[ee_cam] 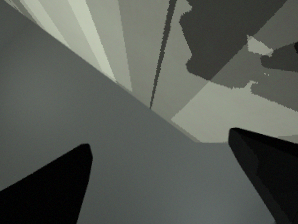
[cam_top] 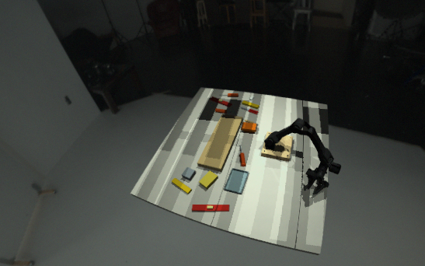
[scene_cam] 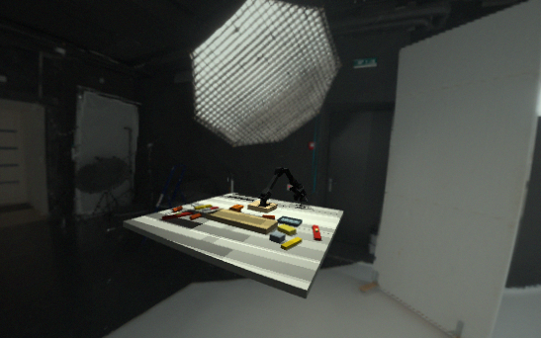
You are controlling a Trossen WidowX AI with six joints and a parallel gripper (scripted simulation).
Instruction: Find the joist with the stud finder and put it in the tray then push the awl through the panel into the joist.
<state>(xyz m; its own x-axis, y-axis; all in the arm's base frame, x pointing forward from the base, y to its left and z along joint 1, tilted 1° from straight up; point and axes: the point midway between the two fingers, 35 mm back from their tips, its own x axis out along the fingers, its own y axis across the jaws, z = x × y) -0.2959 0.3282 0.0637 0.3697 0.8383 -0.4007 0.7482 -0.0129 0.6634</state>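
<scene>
The stud finder lies 53 cm to the right of my gripper tip, 44 cm ahead of it and 7 cm below it. The rest, counted from my gripper tip: blue-grey tray 48 cm ahead, 7 cm to the right, 7 cm below; yellow block 66 cm ahead, 7 cm below, 5 cm to the right; awl 61 cm to the right, 44 cm ahead, 8 cm below.
</scene>
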